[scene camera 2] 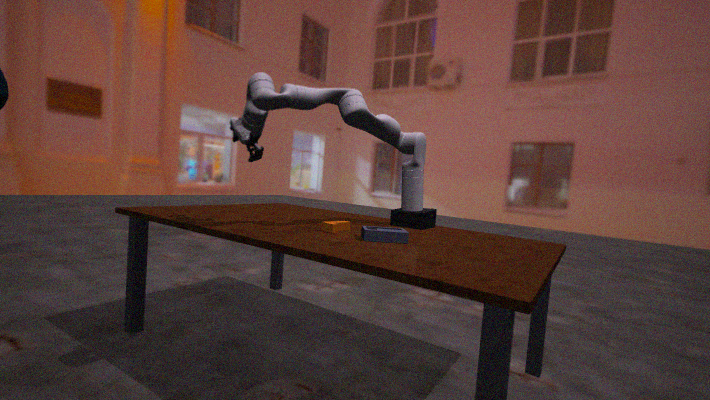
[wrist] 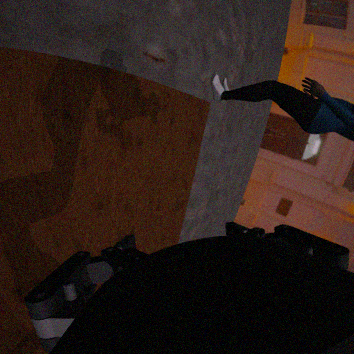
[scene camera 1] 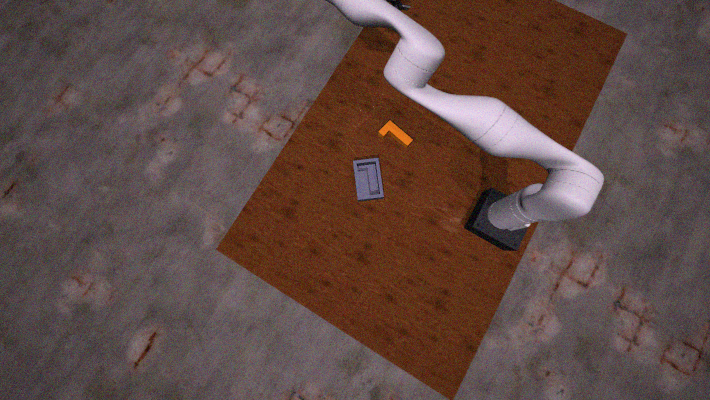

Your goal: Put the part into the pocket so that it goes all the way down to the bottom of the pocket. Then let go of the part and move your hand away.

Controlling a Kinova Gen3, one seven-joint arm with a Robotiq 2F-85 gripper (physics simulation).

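Frame: origin at the arm's base, x ahead, y left, z up, level; metres.
Seen in the pictures: gripper, between the fingertips: (scene camera 2: 243, 150) (wrist: 181, 239); arm's base, origin of its link: (scene camera 2: 411, 209) (scene camera 1: 502, 215).
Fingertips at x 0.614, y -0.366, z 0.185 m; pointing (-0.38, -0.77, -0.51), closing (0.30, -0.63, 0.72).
Pixels of each thing's middle, then the offset from my fingertips to it. Level surfaces: height alone.
- orange L-shaped part, middle of its body: (scene camera 2: 338, 226) (scene camera 1: 395, 137) dx -0.184, dy +0.314, dz -0.240 m
- wooden table, height of its surface: dz -0.256 m
- grey-blue block with an L-shaped pocket, middle of its body: (scene camera 2: 384, 234) (scene camera 1: 368, 179) dx -0.191, dy +0.499, dz -0.238 m
The orange L-shaped part (scene camera 1: 395, 132) (scene camera 2: 335, 225) lies flat on the wooden table (scene camera 1: 389, 275) (scene camera 2: 454, 267). A grey-blue block with an L-shaped pocket (scene camera 1: 368, 178) (scene camera 2: 384, 234) lies close beside it, and the pocket holds nothing. My gripper (scene camera 2: 255, 154) is open and holds nothing. It hangs high above the far end of the table, well away from the part and the block. In the wrist view the gripper's dark body (wrist: 211, 298) fills the bottom, and neither the part nor the block shows there.
The arm's black base (scene camera 1: 495, 219) (scene camera 2: 413, 217) stands at the table's edge near the block. The table's corner and the grey floor (wrist: 225, 42) beyond it show in the wrist view.
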